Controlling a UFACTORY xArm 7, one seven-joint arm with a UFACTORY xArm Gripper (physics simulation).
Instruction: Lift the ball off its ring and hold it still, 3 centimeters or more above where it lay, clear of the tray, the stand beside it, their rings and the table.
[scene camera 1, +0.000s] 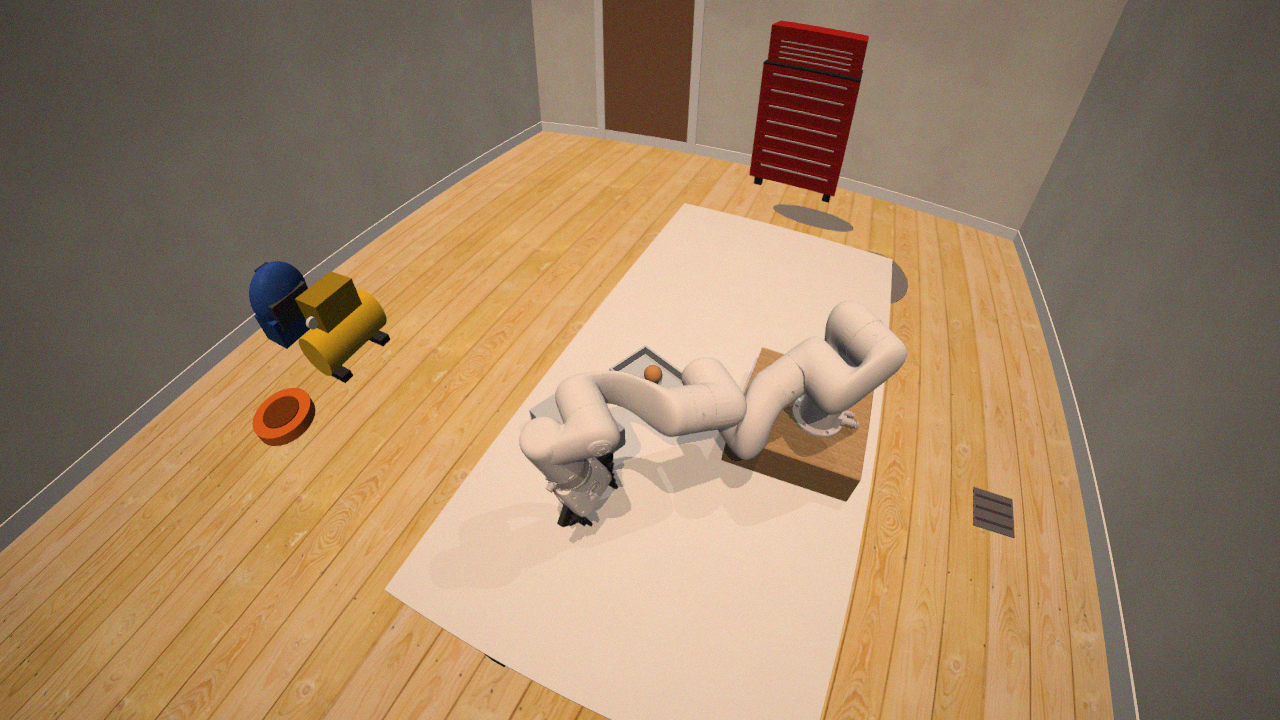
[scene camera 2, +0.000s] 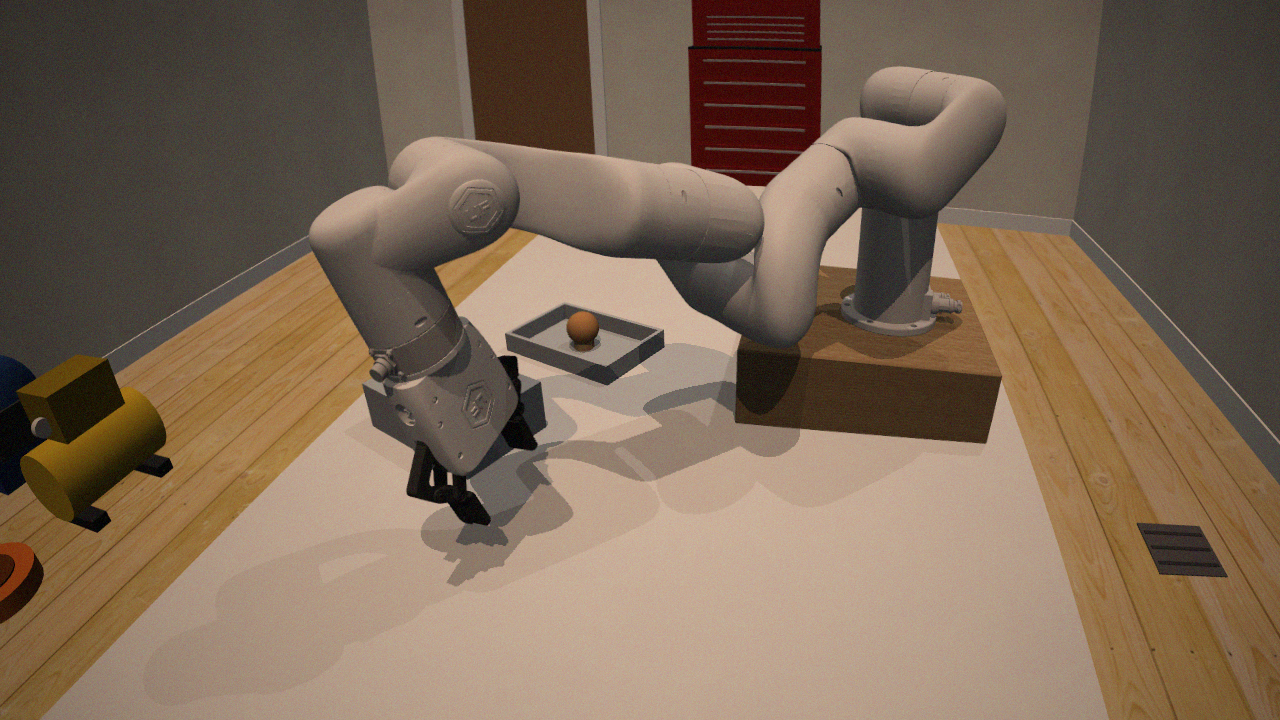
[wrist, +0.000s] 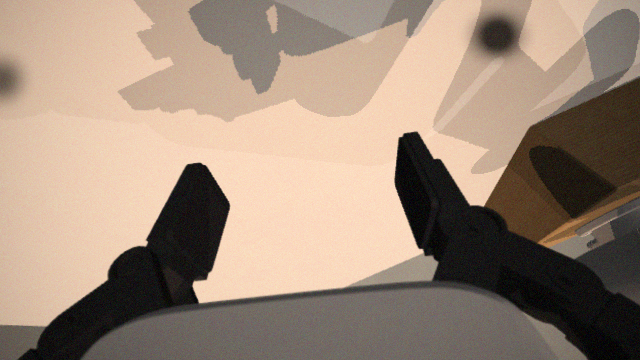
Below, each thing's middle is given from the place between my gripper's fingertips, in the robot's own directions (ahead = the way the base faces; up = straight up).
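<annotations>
The grey stand (scene camera 2: 382, 416) is 150 mm ahead of my hand, 180 mm to the right of it and 30 mm below it. Going by their middles, of the things named here the grey stand is the nearest to my hand. The shallow grey tray (scene camera 2: 621, 344) is 50 mm ahead of my hand, 410 mm to the right of it and 60 mm below it. As for the orange-brown ball (scene camera 2: 582, 327), it is 50 mm ahead of my hand, 410 mm to the right of it and 40 mm below it.
</annotations>
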